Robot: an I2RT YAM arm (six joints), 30 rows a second.
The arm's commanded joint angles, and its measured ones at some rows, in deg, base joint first. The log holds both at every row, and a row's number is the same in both.
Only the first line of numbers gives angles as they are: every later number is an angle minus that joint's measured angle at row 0.
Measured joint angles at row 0:
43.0 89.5 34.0 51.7 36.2 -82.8
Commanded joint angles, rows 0 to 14:
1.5 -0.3 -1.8 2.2 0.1 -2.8
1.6 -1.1 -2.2 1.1 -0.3 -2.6
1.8 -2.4 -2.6 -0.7 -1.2 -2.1
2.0 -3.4 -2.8 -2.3 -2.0 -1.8
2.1 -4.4 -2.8 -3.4 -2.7 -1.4
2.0 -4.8 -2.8 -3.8 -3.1 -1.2
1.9 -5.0 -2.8 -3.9 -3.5 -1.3
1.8 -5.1 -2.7 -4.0 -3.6 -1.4
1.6 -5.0 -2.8 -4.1 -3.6 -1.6
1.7 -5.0 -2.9 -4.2 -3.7 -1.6
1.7 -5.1 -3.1 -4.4 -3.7 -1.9
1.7 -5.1 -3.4 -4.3 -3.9 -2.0
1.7 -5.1 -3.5 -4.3 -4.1 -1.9
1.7 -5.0 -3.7 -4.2 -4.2 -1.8
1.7 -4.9 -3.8 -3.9 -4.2 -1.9
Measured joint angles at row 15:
1.4 -4.1 -2.4 -3.3 -2.9 0.0
